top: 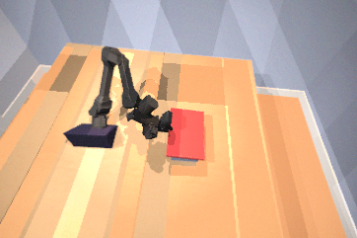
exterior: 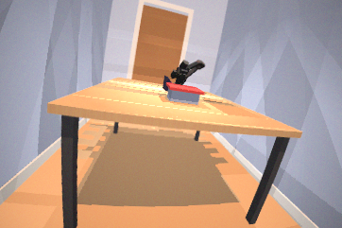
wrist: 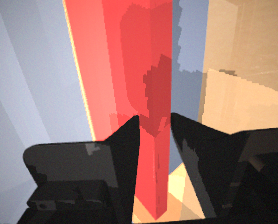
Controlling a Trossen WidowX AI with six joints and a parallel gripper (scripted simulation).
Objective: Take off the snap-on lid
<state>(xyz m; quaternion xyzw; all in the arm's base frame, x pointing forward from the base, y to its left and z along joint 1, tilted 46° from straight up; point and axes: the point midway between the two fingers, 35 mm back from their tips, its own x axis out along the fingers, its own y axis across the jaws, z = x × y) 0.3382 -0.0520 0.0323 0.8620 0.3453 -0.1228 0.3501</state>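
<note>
The lid is 80 mm ahead of my gripper tip. Also, from my gripper tip: storage box (80 mm ahead, 50 mm below).
</note>
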